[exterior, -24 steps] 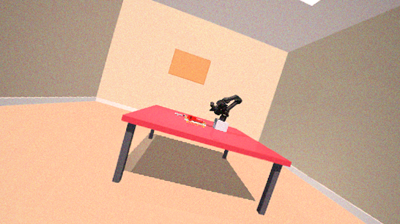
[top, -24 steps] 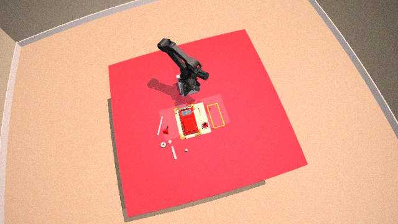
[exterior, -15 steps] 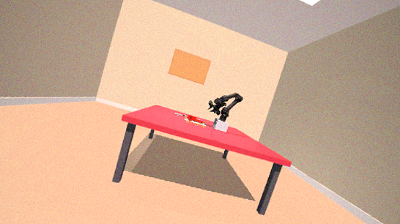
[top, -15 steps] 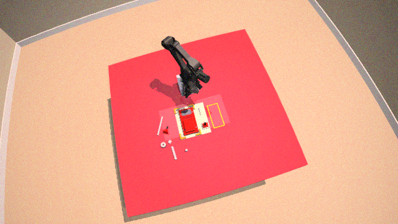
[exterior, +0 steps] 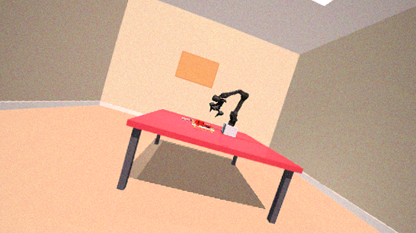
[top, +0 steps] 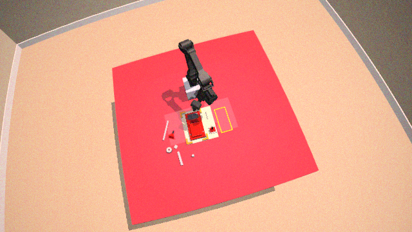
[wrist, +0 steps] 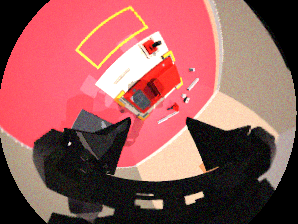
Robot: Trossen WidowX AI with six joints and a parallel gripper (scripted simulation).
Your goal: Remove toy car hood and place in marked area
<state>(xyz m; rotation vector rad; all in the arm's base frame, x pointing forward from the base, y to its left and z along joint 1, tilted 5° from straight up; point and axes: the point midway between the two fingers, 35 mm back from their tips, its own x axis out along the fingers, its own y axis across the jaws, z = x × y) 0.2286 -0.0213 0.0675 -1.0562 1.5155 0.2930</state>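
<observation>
The car hood lies 100 mm ahead of my gripper tip, 50 mm to the right of it and 120 mm below it.
</observation>
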